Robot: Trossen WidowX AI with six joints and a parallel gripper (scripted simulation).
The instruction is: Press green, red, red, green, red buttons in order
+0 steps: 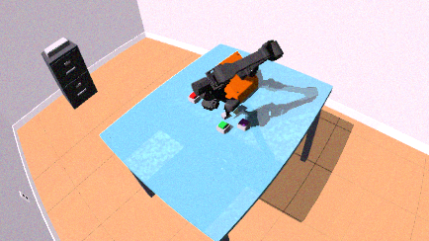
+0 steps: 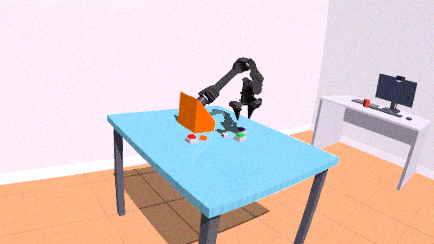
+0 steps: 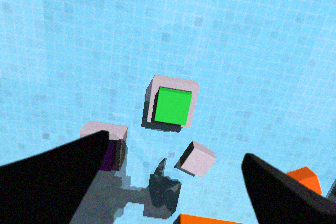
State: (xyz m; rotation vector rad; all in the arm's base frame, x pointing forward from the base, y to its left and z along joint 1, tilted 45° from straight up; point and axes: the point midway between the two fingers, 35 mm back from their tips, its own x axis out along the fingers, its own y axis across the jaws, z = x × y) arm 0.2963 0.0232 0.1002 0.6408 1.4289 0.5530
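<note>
Right now the green button is 90 mm below my gripper tip. Also, from my gripper tip: small orange block (180 mm to the right, 110 mm below, 90 mm behind); then small pale block (110 mm below, 80 mm behind, 40 mm to the right); then purple button (90 mm below, 70 mm to the left, 70 mm behind).
</note>
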